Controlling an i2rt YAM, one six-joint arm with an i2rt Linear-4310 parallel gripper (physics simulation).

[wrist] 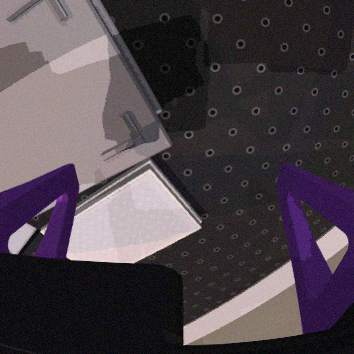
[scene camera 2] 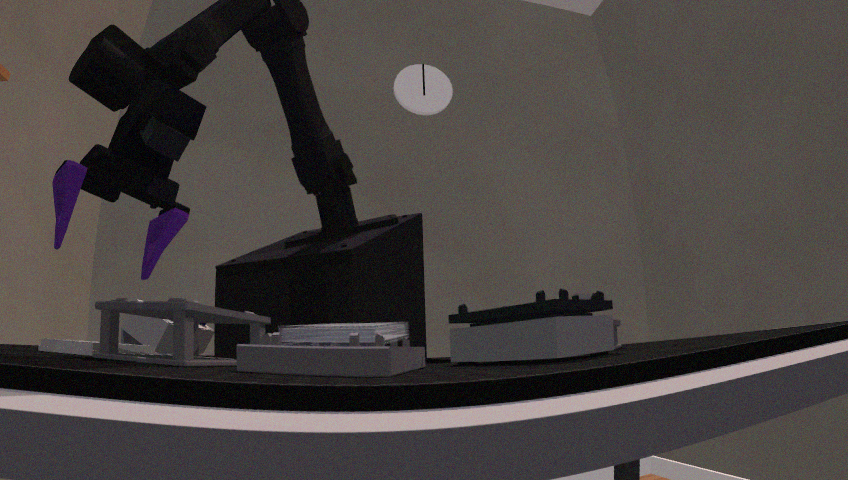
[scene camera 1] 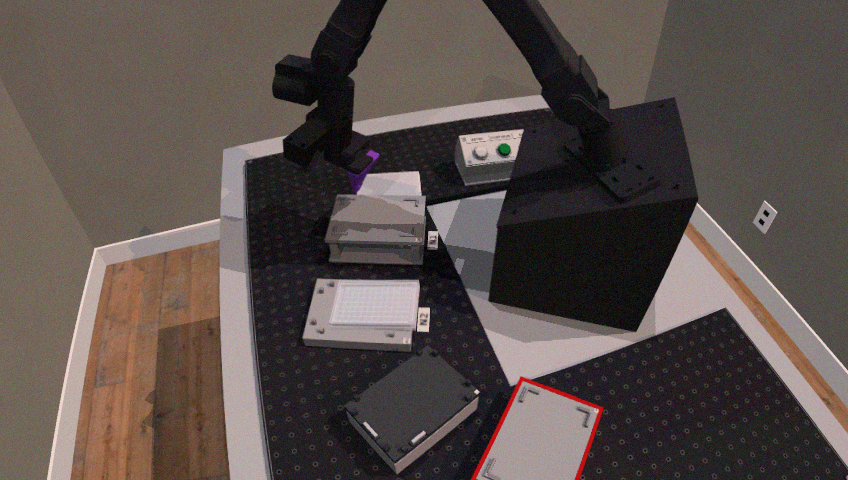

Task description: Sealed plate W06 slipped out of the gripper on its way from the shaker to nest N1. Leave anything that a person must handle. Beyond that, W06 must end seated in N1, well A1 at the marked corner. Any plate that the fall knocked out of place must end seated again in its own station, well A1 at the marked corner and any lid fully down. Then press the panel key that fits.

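Places are measured from the arm's base along level axes (x right, y ahead, z up), in centimetres.
Pixels of known places: gripper, between the fingertips: (wrist: 177,174) (scene camera 2: 102,264) (scene camera 1: 334,181); arm's base, origin of its link: (scene camera 2: 341,233) (scene camera 1: 609,162).
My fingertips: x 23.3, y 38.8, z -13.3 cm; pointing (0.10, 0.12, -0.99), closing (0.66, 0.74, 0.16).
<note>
Ahead of a thing's pixels: the offset from my fingertips to its middle. "*": to the spot under its first point.
A white flat plate {dx +5.8, dy -10.7, dz -8.3 cm} (scene camera 1: 389,183) (wrist: 135,220) (scene camera 2: 68,345), seemingly W06, lies on the mat against the back side of raised nest N1 {dx -7.5, dy -6.2, dz -6.0 cm} (scene camera 1: 380,223) (scene camera 2: 184,308) (wrist: 45,120). N1's top bears no plate; part of the white plate is hidden by N1's top in scene camera 1. A clear well plate {dx -24.9, dy -2.7, dz -5.1 cm} (scene camera 1: 376,303) (scene camera 2: 345,331) lies on nest N2 {dx -24.2, dy -0.3, dz -7.4 cm} (scene camera 1: 357,340) (scene camera 2: 315,359), toward its back right, with posts showing at the left and front. My gripper (scene camera 1: 336,180) (scene camera 2: 100,263) (wrist: 177,174) is open and empty, above the mat behind N1. Well A1 on the white plate cannot be made out.
The key panel {dx +7.2, dy -37.1, dz -4.8 cm} (scene camera 1: 487,169) with white key {dx +5.3, dy -29.5, dz -2.6 cm} (scene camera 1: 480,152) and green key {dx +5.1, dy -34.5, dz -2.6 cm} (scene camera 1: 504,149) stands at the back, partly hidden by my base (scene camera 1: 571,261). A dark-topped station {* dx -42.5, dy -4.9, dz -3.5 cm} (scene camera 1: 416,395) (scene camera 2: 529,309) stands beyond N2. A red-edged nest {dx -52.8, dy -18.3, dz -6.7 cm} (scene camera 1: 541,434) lies beside it.
</note>
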